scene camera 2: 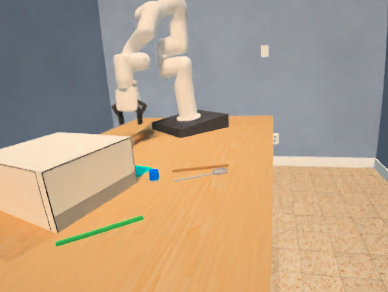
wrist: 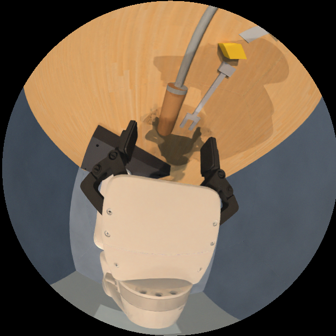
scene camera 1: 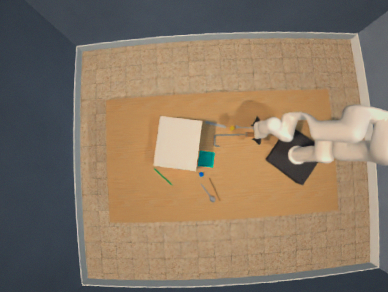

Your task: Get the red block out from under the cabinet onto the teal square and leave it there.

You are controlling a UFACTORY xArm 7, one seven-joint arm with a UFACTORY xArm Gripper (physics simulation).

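Frame: origin at the arm's base, x ahead, y left, z up, level; metres.
Seen in the pictures: gripper, between the fingertips: (scene camera 2: 131, 124) (scene camera 1: 253, 132); arm's base, origin of its link: (scene camera 2: 188, 118) (scene camera 1: 297, 155).
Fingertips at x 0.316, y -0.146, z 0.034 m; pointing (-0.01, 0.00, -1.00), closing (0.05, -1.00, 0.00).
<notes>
Offsets run from my fingertips to a thing's middle. "*": to the spot under its first point.
The red block does not show in any view. The white cabinet @(dz -0.021, dx +0.492, dy +0.081 m) (scene camera 1: 178, 143) (scene camera 2: 75, 147) stands on the table. The teal square @(* dz -0.087, dx +0.305, dy +0.184 m) (scene camera 1: 206, 159) (scene camera 2: 143, 170) lies by its edge on the robot's side, partly hidden by the cabinet in scene camera 2. A grey hooked rod @(dz -0.075, dx +0.085, dy +0.042 m) (scene camera 1: 230, 135) (wrist: 191, 50) with an orange-brown handle (wrist: 171, 109) lies on the table, its hook near the cabinet's opening. My gripper (scene camera 1: 257, 131) (scene camera 2: 131, 121) (wrist: 172, 134) is open and empty, above the handle end, with the handle showing between the fingers in the wrist view.
A yellow block @(dz -0.076, dx +0.128, dy -0.038 m) (scene camera 1: 232, 128) (wrist: 231, 51) sits at the end of a thin grey forked tool (wrist: 210, 94) beside the rod. A blue block @(dz -0.076, dx +0.340, dy +0.287 m) (scene camera 1: 201, 174) (scene camera 2: 154, 174), a spoon @(dz -0.084, dx +0.296, dy +0.415 m) (scene camera 1: 212, 198) (scene camera 2: 220, 171), a brown stick @(dz -0.085, dx +0.244, dy +0.396 m) (scene camera 1: 214, 189) (scene camera 2: 200, 168) and a green stick @(dz -0.085, dx +0.608, dy +0.310 m) (scene camera 1: 163, 176) (scene camera 2: 100, 231) lie nearby.
</notes>
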